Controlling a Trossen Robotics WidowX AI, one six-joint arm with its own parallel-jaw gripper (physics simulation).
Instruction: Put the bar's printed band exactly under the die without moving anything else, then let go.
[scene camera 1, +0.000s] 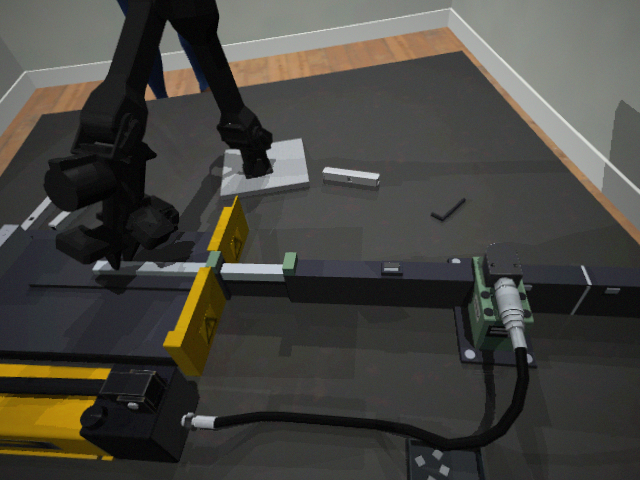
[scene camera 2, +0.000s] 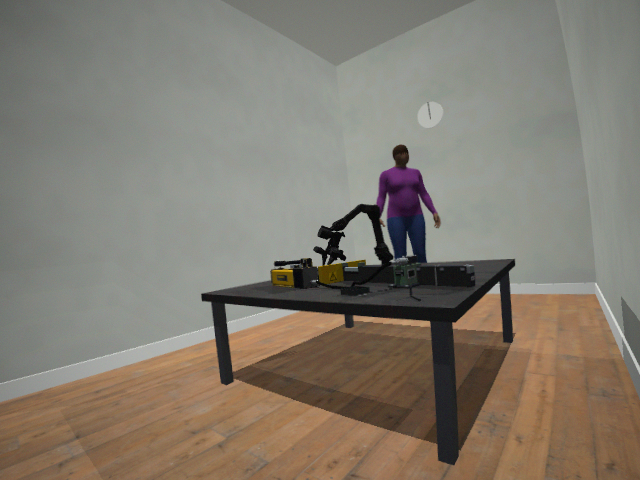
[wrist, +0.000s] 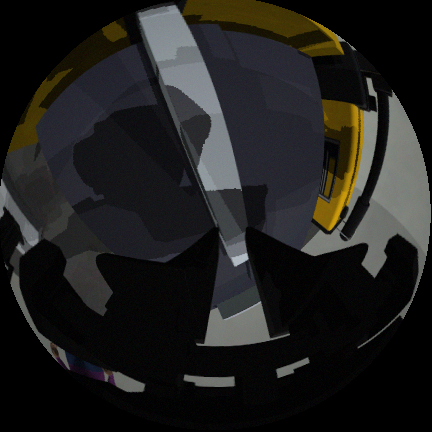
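Seen in the pictures: gripper, fingertip midpoint: (scene camera 1: 121, 266) (wrist: 231, 232); arm's base at its link origin: (scene camera 1: 257, 168).
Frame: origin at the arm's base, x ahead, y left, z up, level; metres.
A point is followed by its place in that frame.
Observation:
The long silver bar (scene camera 1: 165, 268) {y -0.201, x 0.298, z 0.061 m} (scene camera 2: 352, 269) {y -0.057, x 0.366, z 0.050 m} (wrist: 220, 150) {y -0.224, x 0.288, z 0.061 m} lies level, its near end free in the wrist view. It runs over the dark table-like bed (scene camera 1: 93, 320) {y -0.322, x 0.346, z 0.041 m} (wrist: 280, 125) {y -0.247, x 0.348, z 0.041 m}, through a green guide (scene camera 1: 214, 259) {y -0.115, x 0.331, z 0.084 m} between yellow plates, to a green collar (scene camera 1: 290, 263) {y 0.000, x 0.385, z 0.084 m} on a long dark housing (scene camera 1: 336, 284) {y 0.061, x 0.423, z 0.047 m}. My gripper (scene camera 1: 123, 262) {y -0.276, x 0.259, z 0.058 m} (scene camera 2: 329, 259) {y -0.276, x 0.259, z 0.058 m} (wrist: 231, 232) {y -0.276, x 0.259, z 0.058 m} is shut on the bar close to its free end, one finger on each side. A green block (scene camera 1: 479, 320) {y 0.229, x 0.558, z 0.053 m} (scene camera 2: 404, 273) {y 0.274, x 0.595, z 0.048 m} with a silver plug straddles the housing. The printed band and the die cannot be made out.
Yellow plates (scene camera 1: 196, 320) {y -0.157, x 0.426, z 0.067 m} flank the bar. A yellow-and-black unit (scene camera 1: 46, 413) {y -0.346, x 0.502, z 0.075 m} (wrist: 345, 195) {y -0.404, x 0.429, z 0.075 m} stands beside the bed, with a black cable (scene camera 1: 330, 421) {y -0.010, x 0.604, z 0.002 m} to the green block. A silver block (scene camera 1: 350, 177) {y 0.187, x 0.128, z 0.007 m}, a hex key (scene camera 1: 448, 211) {y 0.331, x 0.297, z -0.002 m} and a tray (scene camera 1: 408, 462) {y 0.067, x 0.682, z 0.010 m} lie around. A person (scene camera 2: 404, 196) stands behind.

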